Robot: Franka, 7 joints.
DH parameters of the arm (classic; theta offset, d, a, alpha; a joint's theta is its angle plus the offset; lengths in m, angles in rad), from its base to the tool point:
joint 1: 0 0.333 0 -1.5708
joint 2: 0 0 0 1.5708
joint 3: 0 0.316 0.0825 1.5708
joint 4: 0 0 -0.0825 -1.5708
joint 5: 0 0.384 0 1.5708
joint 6: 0 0 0.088 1.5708
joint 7: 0 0.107 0 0
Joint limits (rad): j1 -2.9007..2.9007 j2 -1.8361..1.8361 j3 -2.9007..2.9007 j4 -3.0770..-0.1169 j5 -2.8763..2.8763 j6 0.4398..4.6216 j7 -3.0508..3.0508
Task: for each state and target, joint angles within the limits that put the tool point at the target. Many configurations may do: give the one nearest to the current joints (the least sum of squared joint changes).
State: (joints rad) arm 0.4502 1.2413 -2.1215 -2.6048 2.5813 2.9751 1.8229
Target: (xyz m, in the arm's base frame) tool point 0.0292 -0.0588 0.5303
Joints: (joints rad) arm 0.7812 1.8361 -2.3943 -2.8255 2.5222 3.9217 1.8229
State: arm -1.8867 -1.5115 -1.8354 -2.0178 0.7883 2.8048 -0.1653
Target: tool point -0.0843 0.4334 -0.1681
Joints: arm -2.2314 -1.5530 -2.4835 -1.8797 0.8231 2.9292 -0.1653
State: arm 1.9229 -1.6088 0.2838 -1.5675 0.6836 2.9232 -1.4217
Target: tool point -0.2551 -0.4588 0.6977
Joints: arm 1.9690 -1.8361 0.8104 -1.9916 0.6891 2.8235 -1.4217
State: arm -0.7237 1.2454 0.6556 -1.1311 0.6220 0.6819 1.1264
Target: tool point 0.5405 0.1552 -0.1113
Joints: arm -0.3112 1.7999 0.5819 -0.9473 0.6900 1.2540 1.1264
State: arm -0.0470 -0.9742 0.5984 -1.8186 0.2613 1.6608 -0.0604
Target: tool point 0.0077 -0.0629 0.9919
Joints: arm -0.0685 -1.0412 -0.1316 -1.5603 0.1677 1.8171 -0.0604
